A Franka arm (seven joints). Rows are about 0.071 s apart.
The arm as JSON. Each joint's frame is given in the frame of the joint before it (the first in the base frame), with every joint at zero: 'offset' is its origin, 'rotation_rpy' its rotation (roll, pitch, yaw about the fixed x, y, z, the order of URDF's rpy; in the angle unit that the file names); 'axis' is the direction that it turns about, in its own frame. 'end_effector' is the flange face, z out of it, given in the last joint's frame.
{
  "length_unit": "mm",
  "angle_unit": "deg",
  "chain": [
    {
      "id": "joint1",
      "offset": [
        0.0,
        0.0,
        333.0
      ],
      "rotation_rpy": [
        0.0,
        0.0,
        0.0
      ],
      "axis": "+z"
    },
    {
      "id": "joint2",
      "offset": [
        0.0,
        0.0,
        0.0
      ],
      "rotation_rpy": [
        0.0,
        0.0,
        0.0
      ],
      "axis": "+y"
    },
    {
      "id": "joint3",
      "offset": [
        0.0,
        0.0,
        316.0
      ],
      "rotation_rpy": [
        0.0,
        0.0,
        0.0
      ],
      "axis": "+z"
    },
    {
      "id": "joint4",
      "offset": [
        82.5,
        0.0,
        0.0
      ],
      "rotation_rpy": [
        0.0,
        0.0,
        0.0
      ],
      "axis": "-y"
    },
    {
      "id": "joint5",
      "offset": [
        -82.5,
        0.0,
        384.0
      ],
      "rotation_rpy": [
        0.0,
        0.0,
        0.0
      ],
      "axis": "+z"
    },
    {
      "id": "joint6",
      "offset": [
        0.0,
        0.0,
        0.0
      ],
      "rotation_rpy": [
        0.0,
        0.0,
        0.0
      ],
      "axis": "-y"
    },
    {
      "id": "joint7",
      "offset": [
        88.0,
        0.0,
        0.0
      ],
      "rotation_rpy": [
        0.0,
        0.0,
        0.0
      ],
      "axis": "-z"
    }
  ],
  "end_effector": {
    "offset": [
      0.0,
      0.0,
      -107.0
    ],
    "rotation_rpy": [
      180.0,
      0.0,
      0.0
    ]
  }
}
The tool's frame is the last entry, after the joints.
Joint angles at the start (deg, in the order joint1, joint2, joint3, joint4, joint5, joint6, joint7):
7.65 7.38 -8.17 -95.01 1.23 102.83 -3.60
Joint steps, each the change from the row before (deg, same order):
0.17 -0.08 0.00 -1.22 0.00 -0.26 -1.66
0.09 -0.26 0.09 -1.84 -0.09 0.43 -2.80
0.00 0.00 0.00 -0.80 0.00 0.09 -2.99
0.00 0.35 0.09 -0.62 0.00 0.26 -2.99
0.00 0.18 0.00 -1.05 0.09 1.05 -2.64
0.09 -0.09 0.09 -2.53 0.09 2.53 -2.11
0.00 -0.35 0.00 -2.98 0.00 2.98 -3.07
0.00 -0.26 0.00 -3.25 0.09 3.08 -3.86
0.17 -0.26 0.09 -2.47 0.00 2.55 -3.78
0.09 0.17 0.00 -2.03 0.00 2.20 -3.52
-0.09 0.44 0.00 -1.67 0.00 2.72 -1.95
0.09 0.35 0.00 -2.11 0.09 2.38 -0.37
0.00 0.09 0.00 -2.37 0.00 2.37 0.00
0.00 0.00 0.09 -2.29 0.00 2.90 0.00
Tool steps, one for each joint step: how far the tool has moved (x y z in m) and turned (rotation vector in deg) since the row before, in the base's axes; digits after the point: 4 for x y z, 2 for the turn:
-0.0032 0.0016 -0.0098 0.03 1.40 1.81
-0.0040 0.0013 -0.0120 0.03 1.15 2.97
-0.0017 -0.0001 -0.0065 0.13 0.70 2.97
0.0000 0.0009 -0.0084 0.12 0.70 3.06
-0.0002 0.0000 -0.0090 0.22 0.17 2.59
-0.0024 0.0015 -0.0163 0.22 -0.10 2.20
-0.0042 -0.0006 -0.0166 0.20 -0.36 3.00
-0.0056 -0.0005 -0.0194 0.30 -0.11 3.75
-0.0047 0.0021 -0.0136 0.21 -0.36 3.98
-0.0036 0.0006 -0.0147 0.12 -0.02 3.56
-0.0013 -0.0012 -0.0136 -0.01 -0.62 1.82
-0.0046 0.0006 -0.0165 0.01 0.07 0.36
-0.0066 -0.0005 -0.0157 -0.05 0.09 -0.05
-0.0059 0.0004 -0.0132 -0.03 -0.61 0.04

